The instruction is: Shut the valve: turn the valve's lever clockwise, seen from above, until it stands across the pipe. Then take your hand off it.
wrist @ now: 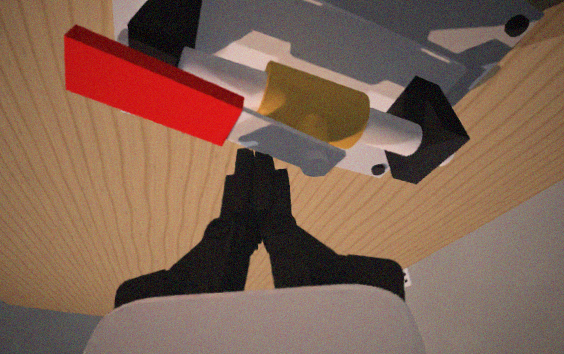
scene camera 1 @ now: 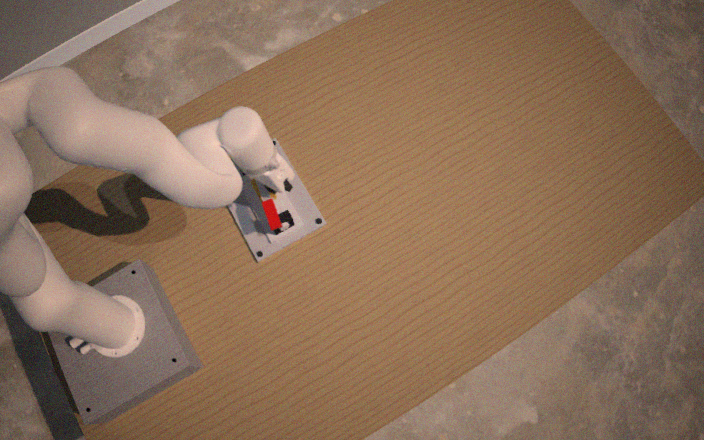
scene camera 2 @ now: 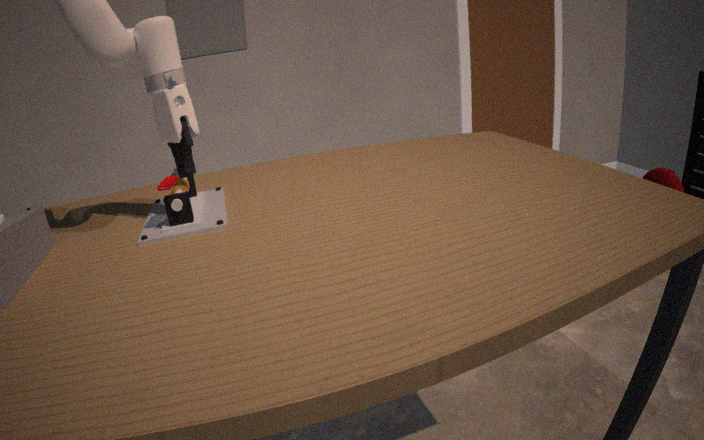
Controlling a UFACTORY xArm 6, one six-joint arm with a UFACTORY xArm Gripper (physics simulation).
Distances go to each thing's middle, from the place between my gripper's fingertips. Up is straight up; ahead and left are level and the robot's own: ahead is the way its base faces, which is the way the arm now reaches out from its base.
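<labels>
The red valve lever (wrist: 99, 68) is in my sight, and my gripper is 2 cm to the left of it, 3 cm past it and 1 cm below it. Going by their middles, the red valve lever is the nearest to my gripper of the things named here. As for the grey base plate (scene camera 1: 256, 237), counted from my hand I find it 2 cm behind, 2 cm to the left and 8 cm below.
</labels>
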